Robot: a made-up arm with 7 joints. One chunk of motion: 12 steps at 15 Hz.
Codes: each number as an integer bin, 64 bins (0 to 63) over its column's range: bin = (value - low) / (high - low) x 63, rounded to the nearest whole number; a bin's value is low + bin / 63 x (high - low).
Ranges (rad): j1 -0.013..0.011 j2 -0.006..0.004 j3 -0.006..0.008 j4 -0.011..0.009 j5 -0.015..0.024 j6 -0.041..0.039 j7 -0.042..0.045
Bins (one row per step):
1: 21 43 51 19 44 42 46
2: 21 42 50 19 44 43 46
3: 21 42 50 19 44 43 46
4: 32 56 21 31 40 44 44
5: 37 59 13 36 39 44 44
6: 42 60 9 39 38 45 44
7: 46 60 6 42 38 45 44
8: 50 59 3 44 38 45 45
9: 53 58 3 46 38 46 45
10: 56 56 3 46 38 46 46
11: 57 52 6 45 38 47 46
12: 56 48 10 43 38 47 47
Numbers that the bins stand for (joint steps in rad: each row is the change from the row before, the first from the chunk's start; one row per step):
1: -0.00500 0.00083 0.00533 -0.00497 0.01224 0.01233 0.02152
2: -0.00500 0.00067 0.00511 -0.00497 0.01224 0.01360 0.02152
3: -0.00500 0.00067 0.00511 -0.00497 0.01224 0.01360 0.02152
4: -0.00081 0.00289 -0.00133 -0.00116 0.00976 0.01487 0.01876
5: 0.00110 0.00337 -0.00311 0.00043 0.00914 0.01487 0.01876
6: 0.00300 0.00352 -0.00400 0.00138 0.00852 0.01614 0.01876
7: 0.00452 0.00352 -0.00467 0.00233 0.00852 0.01614 0.01876
8: 0.00605 0.00337 -0.00533 0.00297 0.00852 0.01614 0.02014
9: 0.00719 0.00321 -0.00533 0.00360 0.00852 0.01741 0.02014
10: 0.00833 0.00289 -0.00533 0.00360 0.00852 0.01741 0.02152
11: 0.00871 0.00225 -0.00467 0.00329 0.00852 0.01868 0.02152
12: 0.00833 0.00162 -0.00378 0.00265 0.00852 0.01868 0.02290

